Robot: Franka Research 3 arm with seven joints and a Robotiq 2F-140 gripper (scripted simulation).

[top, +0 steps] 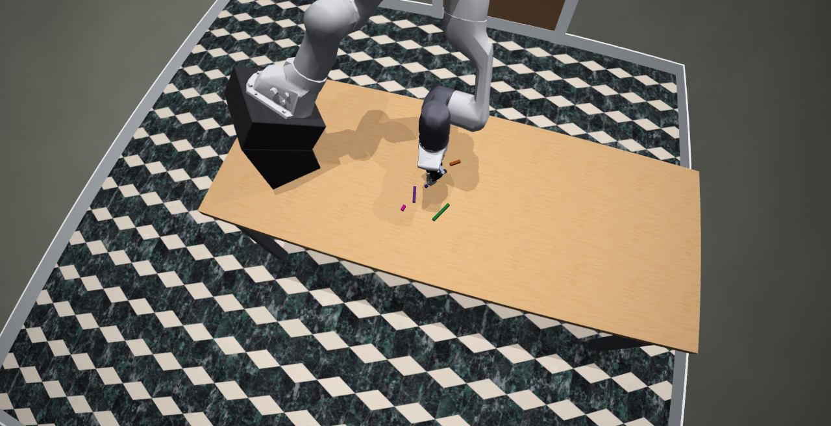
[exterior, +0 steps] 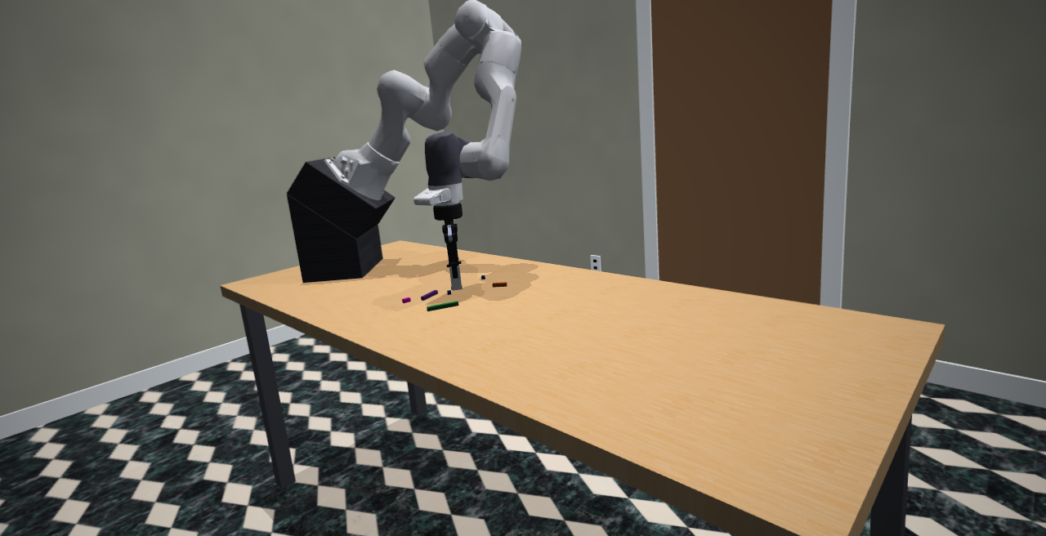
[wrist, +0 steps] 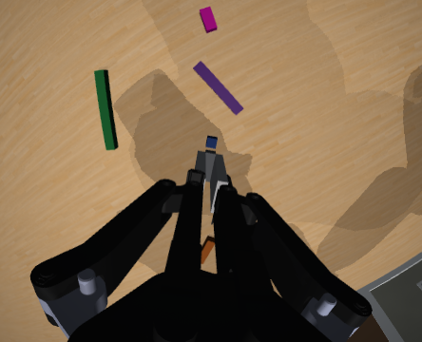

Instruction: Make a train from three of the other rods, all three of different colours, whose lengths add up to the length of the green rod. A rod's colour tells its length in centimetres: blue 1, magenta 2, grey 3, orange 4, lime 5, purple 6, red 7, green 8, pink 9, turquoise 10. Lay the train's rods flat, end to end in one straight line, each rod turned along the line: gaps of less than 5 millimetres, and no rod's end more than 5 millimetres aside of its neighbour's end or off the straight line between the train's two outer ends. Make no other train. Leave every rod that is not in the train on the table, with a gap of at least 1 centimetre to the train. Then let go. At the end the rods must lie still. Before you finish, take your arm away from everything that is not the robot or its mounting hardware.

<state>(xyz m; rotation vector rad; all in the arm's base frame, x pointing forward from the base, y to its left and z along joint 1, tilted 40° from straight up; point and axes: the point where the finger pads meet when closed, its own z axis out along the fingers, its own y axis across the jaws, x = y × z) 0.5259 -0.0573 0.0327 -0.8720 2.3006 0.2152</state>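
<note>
My hand is 10 cm to the right of the orange rod, 6 cm short of it and 4 cm above it. The rest, counted from my hand: purple rod (6 cm to the right, 5 cm behind, 4 cm below); grey rod (3 cm below); green rod (10 cm to the right, 6 cm ahead, 4 cm below).
</note>
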